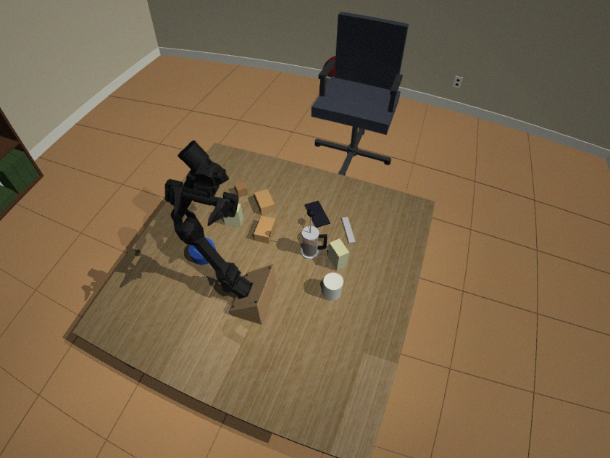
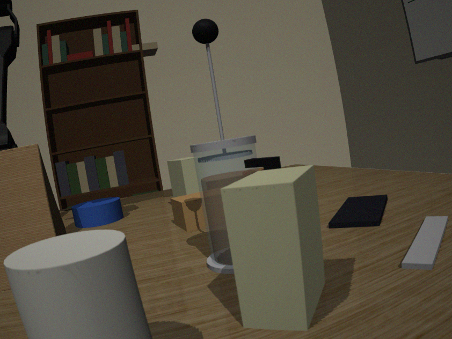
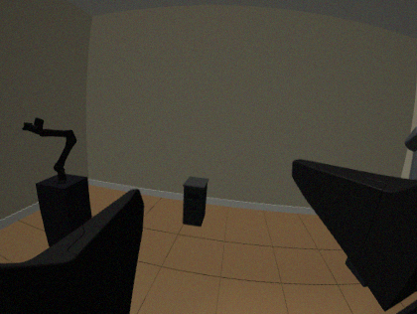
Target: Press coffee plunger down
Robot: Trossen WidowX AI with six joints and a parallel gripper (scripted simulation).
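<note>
Now: gripper tip 48 cm short of the coffee press, 19 cm to the left of it and 59 cm above it. From my gripper tip the other things lie so: blue disc: 33 cm ahead, 29 cm to the left, 70 cm below; then white cylinder: 30 cm ahead, 32 cm to the right, 68 cm below; then black plate: 69 cm ahead, 15 cm to the right, 72 cm below.
</note>
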